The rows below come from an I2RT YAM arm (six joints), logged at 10 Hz.
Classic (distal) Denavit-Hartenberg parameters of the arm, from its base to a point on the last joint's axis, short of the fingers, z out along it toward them. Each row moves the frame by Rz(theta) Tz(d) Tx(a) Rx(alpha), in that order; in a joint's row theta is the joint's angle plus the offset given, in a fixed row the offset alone. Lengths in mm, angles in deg.
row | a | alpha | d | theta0
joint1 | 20 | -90 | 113.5 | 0
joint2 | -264 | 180 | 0 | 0
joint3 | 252.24 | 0 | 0 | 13.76
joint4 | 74 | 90 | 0 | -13.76
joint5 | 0 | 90 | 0 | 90
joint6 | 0 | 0 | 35.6 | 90
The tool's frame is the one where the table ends.
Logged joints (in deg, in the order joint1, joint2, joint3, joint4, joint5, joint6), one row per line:
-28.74 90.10 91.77 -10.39 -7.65 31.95
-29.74 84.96 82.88 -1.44 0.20 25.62
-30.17 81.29 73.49 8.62 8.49 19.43
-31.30 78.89 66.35 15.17 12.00 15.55
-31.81 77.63 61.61 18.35 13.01 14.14
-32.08 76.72 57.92 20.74 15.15 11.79
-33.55 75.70 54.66 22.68 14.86 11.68
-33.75 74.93 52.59 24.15 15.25 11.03
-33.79 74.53 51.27 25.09 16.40 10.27
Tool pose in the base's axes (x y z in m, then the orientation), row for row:
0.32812 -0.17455 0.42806 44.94 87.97 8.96
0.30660 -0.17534 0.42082 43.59 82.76 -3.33
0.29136 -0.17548 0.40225 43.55 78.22 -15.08
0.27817 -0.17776 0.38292 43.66 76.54 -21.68
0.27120 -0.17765 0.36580 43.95 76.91 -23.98
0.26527 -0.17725 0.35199 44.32 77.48 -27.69
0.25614 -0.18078 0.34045 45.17 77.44 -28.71
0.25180 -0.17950 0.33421 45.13 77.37 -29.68
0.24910 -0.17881 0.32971 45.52 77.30 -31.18
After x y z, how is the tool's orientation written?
As a rotation vector, in degrees.
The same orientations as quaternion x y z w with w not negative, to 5 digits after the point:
0.34500 0.67535 0.06879 0.64819
0.33949 0.64455 -0.02593 0.68457
0.34152 0.61340 -0.11826 0.70223
0.34241 0.60028 -0.17003 0.70250
0.34383 0.60169 -0.18760 0.69610
0.34529 0.60364 -0.21573 0.68546
0.35132 0.60231 -0.22330 0.68113
0.35081 0.60142 -0.23071 0.67970
0.35330 0.59995 -0.24200 0.67577

